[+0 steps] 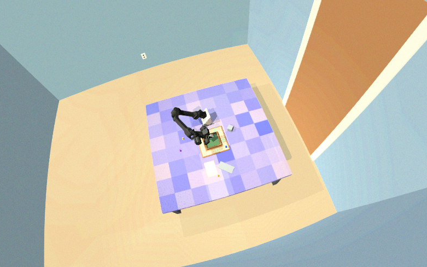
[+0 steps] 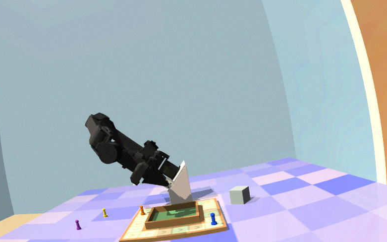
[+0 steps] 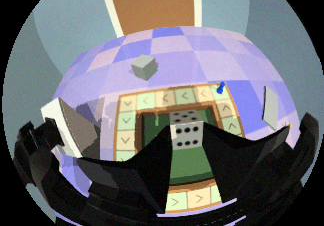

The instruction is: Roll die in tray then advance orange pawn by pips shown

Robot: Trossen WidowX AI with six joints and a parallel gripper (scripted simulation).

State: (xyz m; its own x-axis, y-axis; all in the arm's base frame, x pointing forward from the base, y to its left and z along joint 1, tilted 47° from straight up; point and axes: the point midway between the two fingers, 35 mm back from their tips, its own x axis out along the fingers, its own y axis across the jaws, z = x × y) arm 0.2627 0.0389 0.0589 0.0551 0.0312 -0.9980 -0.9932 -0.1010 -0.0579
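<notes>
My gripper tip is right at the white die. Round my gripper tip: grey cube (80 mm behind, 210 mm to the left, 100 mm below); then blue pawn (110 mm ahead, 120 mm to the left, 90 mm below); then orange pawn (60 mm behind, 120 mm to the right, 90 mm below).
</notes>
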